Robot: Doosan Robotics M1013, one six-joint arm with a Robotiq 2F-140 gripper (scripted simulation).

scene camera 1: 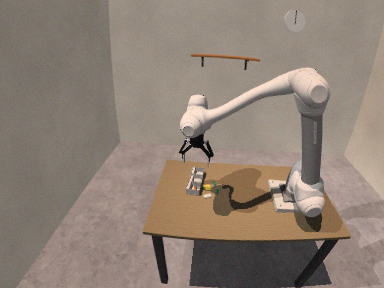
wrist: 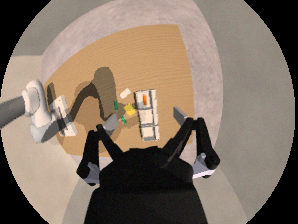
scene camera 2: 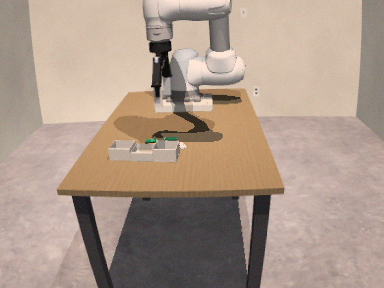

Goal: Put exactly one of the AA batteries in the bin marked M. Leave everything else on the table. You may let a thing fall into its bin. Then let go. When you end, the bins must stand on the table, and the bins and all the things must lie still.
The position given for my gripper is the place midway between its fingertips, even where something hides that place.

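My gripper (scene camera 2: 163, 100) is visible, and the wrist camera shows the gripper (wrist: 144, 115) too.
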